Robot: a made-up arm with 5 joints. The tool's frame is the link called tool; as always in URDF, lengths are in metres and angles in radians. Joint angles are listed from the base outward.
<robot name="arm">
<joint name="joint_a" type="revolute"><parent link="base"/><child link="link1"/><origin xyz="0.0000 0.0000 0.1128"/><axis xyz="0 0 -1"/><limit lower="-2.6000" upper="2.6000"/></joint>
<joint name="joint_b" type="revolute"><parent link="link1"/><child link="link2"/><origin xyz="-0.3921 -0.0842 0.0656"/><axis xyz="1 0 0"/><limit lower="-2.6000" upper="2.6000"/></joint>
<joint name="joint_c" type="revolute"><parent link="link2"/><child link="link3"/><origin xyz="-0.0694 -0.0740 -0.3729"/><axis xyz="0 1 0"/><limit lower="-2.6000" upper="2.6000"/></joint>
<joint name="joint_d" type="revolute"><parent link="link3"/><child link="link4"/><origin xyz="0.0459 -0.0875 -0.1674"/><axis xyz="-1 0 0"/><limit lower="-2.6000" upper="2.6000"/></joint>
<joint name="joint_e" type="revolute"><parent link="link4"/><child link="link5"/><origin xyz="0.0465 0.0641 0.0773"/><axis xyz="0 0 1"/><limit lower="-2.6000" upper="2.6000"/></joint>
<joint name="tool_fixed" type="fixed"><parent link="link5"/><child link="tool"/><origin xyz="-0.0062 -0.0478 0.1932"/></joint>
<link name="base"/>
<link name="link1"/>
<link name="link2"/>
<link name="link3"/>
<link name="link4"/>
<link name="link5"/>
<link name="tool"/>
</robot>
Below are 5 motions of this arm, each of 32 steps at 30 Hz.
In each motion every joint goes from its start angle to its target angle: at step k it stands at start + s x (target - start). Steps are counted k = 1, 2, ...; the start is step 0. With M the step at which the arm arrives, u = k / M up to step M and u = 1 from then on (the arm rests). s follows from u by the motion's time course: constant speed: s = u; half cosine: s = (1 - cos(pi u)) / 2; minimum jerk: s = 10 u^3 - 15 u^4 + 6 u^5.
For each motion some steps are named. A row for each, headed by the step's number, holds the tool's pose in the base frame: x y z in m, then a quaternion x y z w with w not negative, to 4 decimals.
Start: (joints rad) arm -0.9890 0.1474 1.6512 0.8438 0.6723
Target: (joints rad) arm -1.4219 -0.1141 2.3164 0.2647 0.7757
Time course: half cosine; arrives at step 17
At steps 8, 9, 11, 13, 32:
8: -0.1161 -0.4533 -0.3217 -0.3311 0.7337 0.5831 0.1097
9: -0.0760 -0.4658 -0.3258 -0.3343 0.7567 0.5521 0.1044
11: 0.0039 -0.4858 -0.3314 -0.3429 0.7957 0.4887 0.1019
13: 0.0727 -0.4982 -0.3331 -0.3521 0.8228 0.4331 0.1072
32: 0.1356 -0.5057 -0.3318 -0.3616 0.8422 0.3821 0.1177

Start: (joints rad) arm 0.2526 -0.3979 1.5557 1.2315 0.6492
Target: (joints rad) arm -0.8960 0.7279 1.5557 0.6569 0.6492
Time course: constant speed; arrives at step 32
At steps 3, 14, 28, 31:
3: -0.5576 -0.0528 -0.3192 -0.1954 0.7695 0.4229 0.4368
14: -0.4888 -0.0863 -0.3020 -0.1796 0.6514 0.6033 0.4237
28: -0.4690 -0.1431 -0.2091 -0.0790 0.5519 0.7862 0.2664
31: -0.4677 -0.1646 -0.1818 -0.0509 0.5416 0.8110 0.2153

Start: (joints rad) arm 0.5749 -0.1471 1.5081 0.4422 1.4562
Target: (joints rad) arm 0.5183 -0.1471 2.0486 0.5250 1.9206
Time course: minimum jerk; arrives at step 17
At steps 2, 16, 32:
2: -0.4206 0.0855 -0.3254 0.4677 0.5366 0.3902 0.5840
16: -0.4937 0.1426 -0.3320 0.7285 0.4500 0.4392 0.2720
32: -0.4938 0.1427 -0.3319 0.7289 0.4497 0.4391 0.2714

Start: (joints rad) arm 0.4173 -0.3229 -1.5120 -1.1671 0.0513
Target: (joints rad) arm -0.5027 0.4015 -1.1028 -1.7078 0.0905
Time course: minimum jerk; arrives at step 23
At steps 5, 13, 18, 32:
5: -0.5645 -0.3846 0.0088 0.2253 -0.5560 0.3521 0.7184
13: -0.2316 -0.5110 -0.2018 0.6057 -0.4311 0.4346 0.5083
18: -0.0832 -0.4414 -0.3140 0.7769 -0.2935 0.4340 0.3491
32: -0.0602 -0.4144 -0.3374 0.8103 -0.2556 0.4273 0.3090

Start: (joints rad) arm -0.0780 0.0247 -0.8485 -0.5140 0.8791
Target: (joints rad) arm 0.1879 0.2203 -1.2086 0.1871 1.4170
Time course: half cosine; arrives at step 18
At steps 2, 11, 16, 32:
2: -0.4187 -0.3711 -0.0518 0.0529 -0.4658 0.4921 0.7335
11: -0.5074 -0.1313 -0.0437 -0.2548 -0.4586 0.4345 0.7321
16: -0.5068 -0.0150 -0.0419 -0.3793 -0.4037 0.3860 0.7377
32: -0.5051 -0.0036 -0.0416 -0.3906 -0.3965 0.3805 0.7385

